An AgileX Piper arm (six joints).
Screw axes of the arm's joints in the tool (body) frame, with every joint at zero. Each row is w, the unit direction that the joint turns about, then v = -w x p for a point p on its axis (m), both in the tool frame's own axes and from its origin. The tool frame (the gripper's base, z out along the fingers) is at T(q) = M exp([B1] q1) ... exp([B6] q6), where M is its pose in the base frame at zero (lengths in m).
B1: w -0.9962 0 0.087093 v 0.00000 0.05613 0.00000
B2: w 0 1 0 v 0.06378 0.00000 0.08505
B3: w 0 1 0 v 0.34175 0.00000 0.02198
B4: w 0 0 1 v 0.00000 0.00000 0.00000
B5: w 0 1 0 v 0.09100 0.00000 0.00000
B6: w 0 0 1 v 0.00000 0.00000 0.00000
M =
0.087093 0 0.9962 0.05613
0 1 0 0.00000
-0.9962 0 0.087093 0.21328
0 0 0 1
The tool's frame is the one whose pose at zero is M.
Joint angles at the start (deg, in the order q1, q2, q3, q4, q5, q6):
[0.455 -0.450 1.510 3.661 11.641 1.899]
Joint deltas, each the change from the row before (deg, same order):
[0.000 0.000 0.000 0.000 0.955 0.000]
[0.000 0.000 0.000 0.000 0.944 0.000]
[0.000 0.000 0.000 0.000 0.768 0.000]
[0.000 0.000 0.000 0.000 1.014 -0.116]
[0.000 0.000 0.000 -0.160 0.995 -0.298]
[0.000 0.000 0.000 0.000 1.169 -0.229]
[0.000 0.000 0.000 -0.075 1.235 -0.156]
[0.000 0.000 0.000 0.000 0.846 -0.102]
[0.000 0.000 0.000 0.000 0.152 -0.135]
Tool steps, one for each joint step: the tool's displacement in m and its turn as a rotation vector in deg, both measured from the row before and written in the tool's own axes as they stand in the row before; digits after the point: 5 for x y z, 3 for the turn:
[0.00152 -0.00005 -0.00001 0.032 0.954 0.000]
[0.00150 -0.00005 -0.00001 0.031 0.943 0.000]
[0.00122 -0.00004 -0.00001 0.025 0.768 0.000]
[0.00161 -0.00005 -0.00001 0.033 1.013 -0.116]
[0.00158 -0.00012 -0.00001 0.072 0.993 -0.452]
[0.00186 -0.00005 -0.00002 0.028 1.169 -0.229]
[0.00196 -0.00008 -0.00002 0.049 1.234 -0.227]
[0.00134 -0.00003 -0.00001 0.015 0.846 -0.102]
[0.00024 0.00000 0.00000 0.002 0.152 -0.135]

